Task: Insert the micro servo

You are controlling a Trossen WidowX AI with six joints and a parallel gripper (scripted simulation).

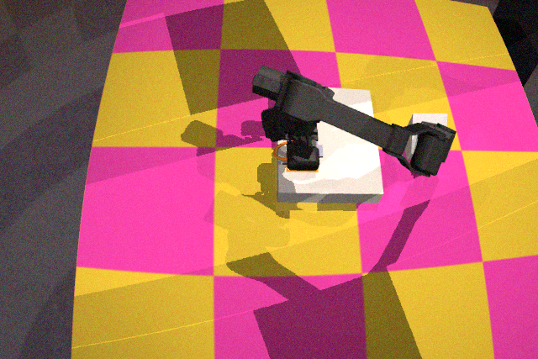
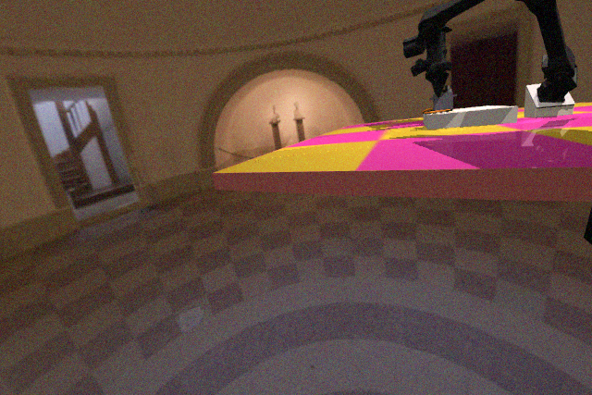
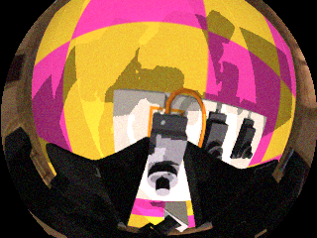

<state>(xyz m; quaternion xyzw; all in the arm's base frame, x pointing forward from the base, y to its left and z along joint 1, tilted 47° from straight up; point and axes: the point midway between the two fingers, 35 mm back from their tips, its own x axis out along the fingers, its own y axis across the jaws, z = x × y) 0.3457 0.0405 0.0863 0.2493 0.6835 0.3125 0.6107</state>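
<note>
Now: the white deck 120 mm behind my gripper tip, 80 mm to the right of it and 80 mm below it.
</note>
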